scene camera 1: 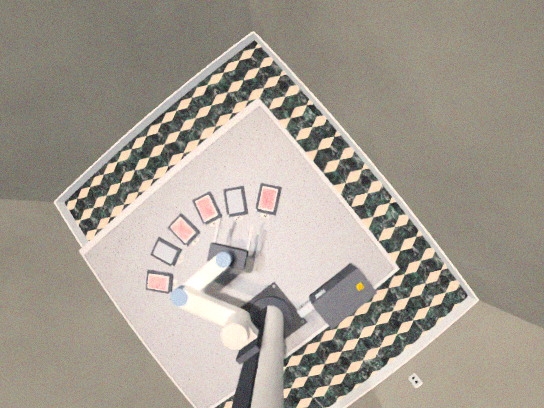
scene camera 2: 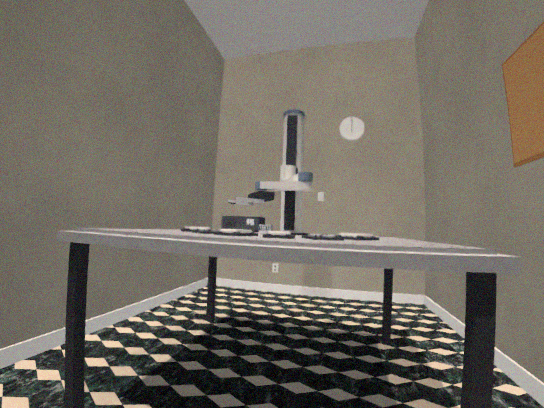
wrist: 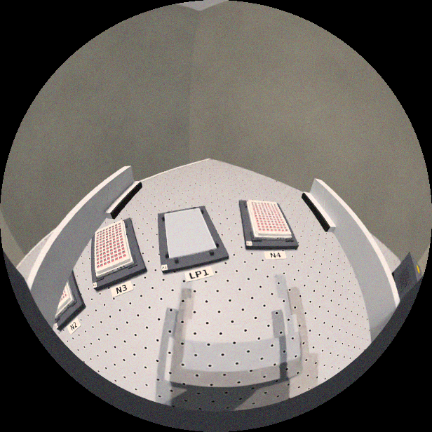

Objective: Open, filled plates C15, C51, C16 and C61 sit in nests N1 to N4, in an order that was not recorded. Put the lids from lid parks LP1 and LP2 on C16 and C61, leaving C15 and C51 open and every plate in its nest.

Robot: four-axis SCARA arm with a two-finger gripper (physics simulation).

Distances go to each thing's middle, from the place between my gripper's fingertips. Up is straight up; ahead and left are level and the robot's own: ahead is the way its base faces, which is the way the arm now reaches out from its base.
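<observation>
Counted from my hand: lid park LP1 (wrist: 220,253), 11 cm ahead, 4 cm to the right, 17 cm below; nest N3 (wrist: 122,274), 12 cm to the left, 19 cm ahead, 17 cm below; nest N4 (wrist: 245,219), 1 cm ahead, 19 cm to the right, 17 cm below; dark grey box (scene camera 1: 341,298), 18 cm to the right, 65 cm behind, 12 cm below.
</observation>
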